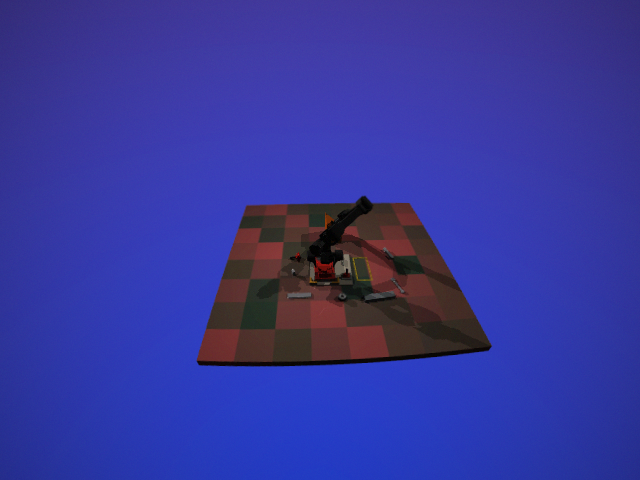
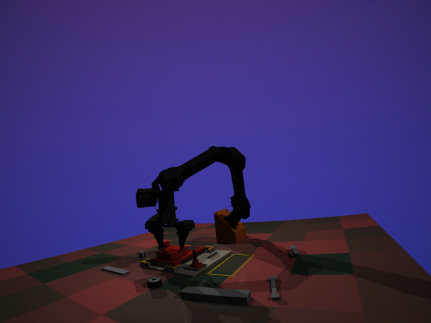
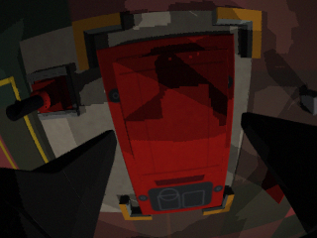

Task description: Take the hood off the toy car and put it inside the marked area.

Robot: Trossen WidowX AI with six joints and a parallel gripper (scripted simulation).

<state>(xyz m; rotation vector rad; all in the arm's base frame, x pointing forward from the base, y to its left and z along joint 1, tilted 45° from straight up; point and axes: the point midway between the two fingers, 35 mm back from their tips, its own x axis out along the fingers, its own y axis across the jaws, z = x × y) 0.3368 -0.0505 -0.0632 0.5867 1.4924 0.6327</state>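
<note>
The red hood is 10 mm below my gripper tip. From my gripper tip the other things lie so: dark wheel 180 mm ahead, 80 mm to the left, 40 mm below; flat grey strip 150 mm ahead, 130 mm to the right, 50 mm below; small grey bar 390 mm to the left, 100 mm ahead, 50 mm below.
</note>
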